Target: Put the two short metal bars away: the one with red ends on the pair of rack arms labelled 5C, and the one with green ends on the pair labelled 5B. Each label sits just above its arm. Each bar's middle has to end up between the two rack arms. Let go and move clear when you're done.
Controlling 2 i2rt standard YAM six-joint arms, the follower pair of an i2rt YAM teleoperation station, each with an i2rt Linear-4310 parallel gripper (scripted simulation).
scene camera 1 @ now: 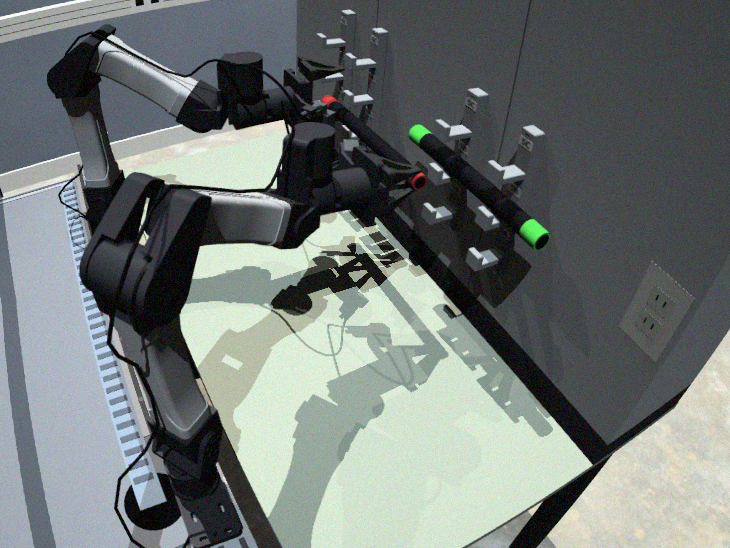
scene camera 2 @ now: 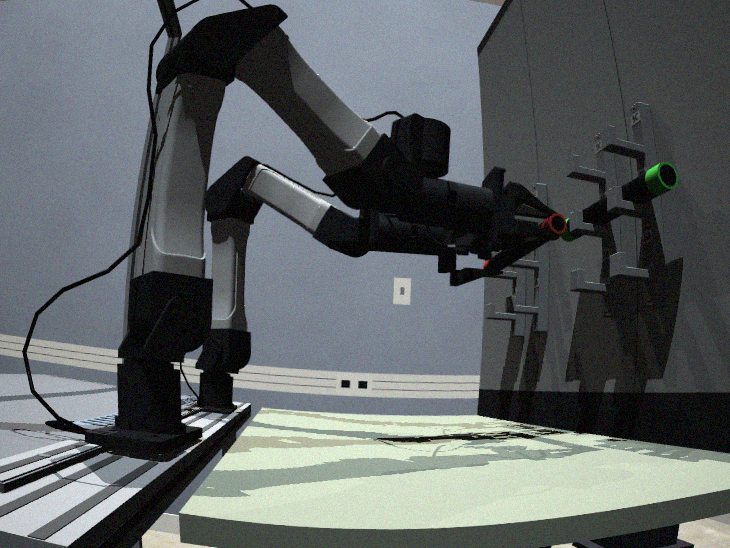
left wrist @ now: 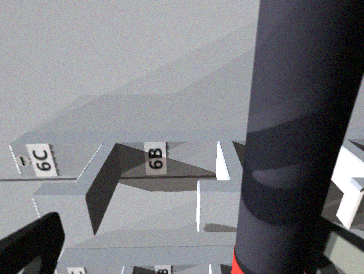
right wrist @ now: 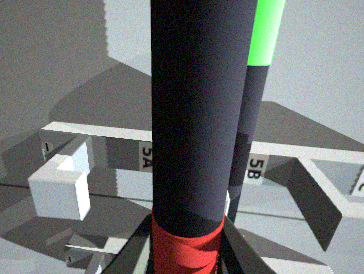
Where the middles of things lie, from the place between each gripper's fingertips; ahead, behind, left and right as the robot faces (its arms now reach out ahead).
Scene:
My right hand (scene camera 2: 558, 227) is 6 cm to the left of the green-ended bar (scene camera 1: 519, 221), 6 cm short of it and 2 cm below it. Also, from my right hand: red-ended bar (scene camera 1: 362, 131) 14 cm to the left; outlet plate (scene camera 1: 654, 275) 39 cm to the right, 9 cm ahead, 3 cm above.
The red-ended bar lies 120 mm to the right of my left hand and 30 mm below it. Also, from my left hand: outlet plate: 90 mm ahead, 650 mm to the right; then green-ended bar: 60 mm ahead, 320 mm to the right, 10 mm below.

